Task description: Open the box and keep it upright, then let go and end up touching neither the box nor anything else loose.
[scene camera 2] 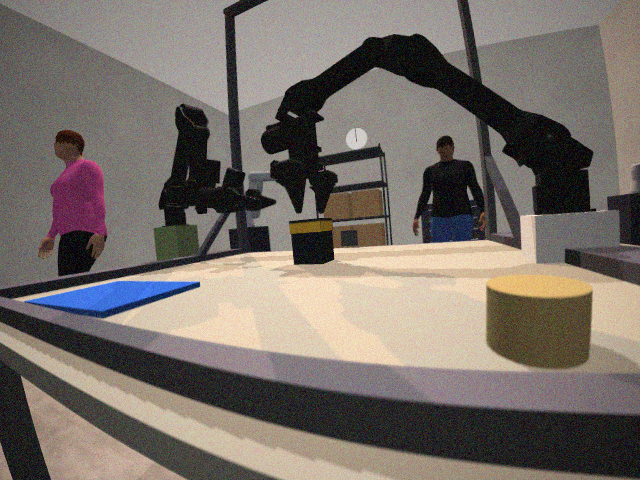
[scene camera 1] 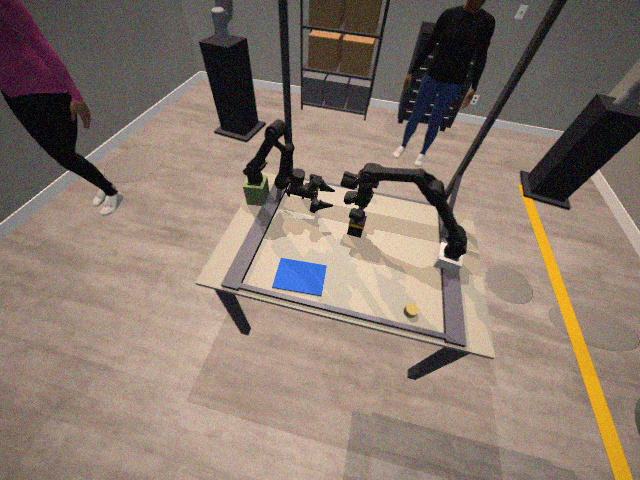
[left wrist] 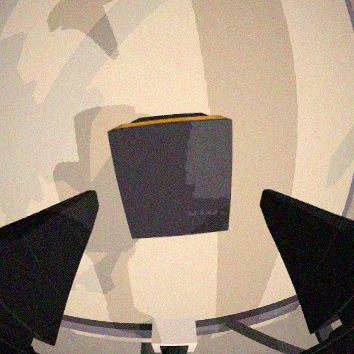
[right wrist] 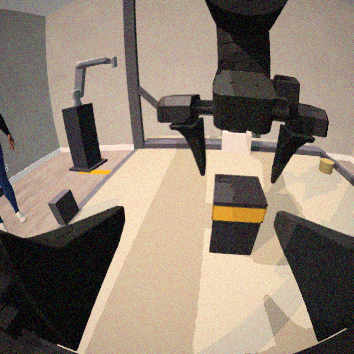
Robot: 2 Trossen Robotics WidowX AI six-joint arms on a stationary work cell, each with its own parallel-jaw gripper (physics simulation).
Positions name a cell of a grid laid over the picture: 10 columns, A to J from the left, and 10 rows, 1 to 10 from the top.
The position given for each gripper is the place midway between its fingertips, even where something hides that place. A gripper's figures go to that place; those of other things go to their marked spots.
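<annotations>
The right gripper (scene camera 2: E5) is 66 cm from the lens, and the left gripper (scene camera 2: E5) is 56 cm from the lens. There's a black box (scene camera 2: E6) that's 52 cm from the lens, and a flat blue mat (scene camera 2: B7) that's 40 cm from the lens. As for the black box and the flat blue mat, their marked spots are 36 cm apart.
</annotations>
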